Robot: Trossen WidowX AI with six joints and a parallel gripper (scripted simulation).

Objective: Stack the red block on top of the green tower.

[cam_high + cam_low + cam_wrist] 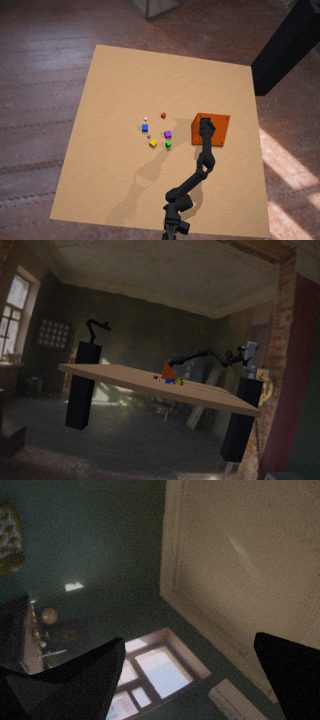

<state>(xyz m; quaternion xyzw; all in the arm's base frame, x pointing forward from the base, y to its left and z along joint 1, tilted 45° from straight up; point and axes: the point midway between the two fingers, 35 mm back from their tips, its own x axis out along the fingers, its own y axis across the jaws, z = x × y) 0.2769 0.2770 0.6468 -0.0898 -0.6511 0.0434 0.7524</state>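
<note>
The red block lies 50 mm behind my gripper tip, 780 mm to the right of it and 390 mm below it. Also, from my gripper tip: tiny grey cube: 60 mm ahead, 620 mm to the right, 400 mm below; then yellow block: 30 mm ahead, 570 mm to the right, 390 mm below; then purple block: 70 mm behind, 640 mm to the right, 390 mm below.
</note>
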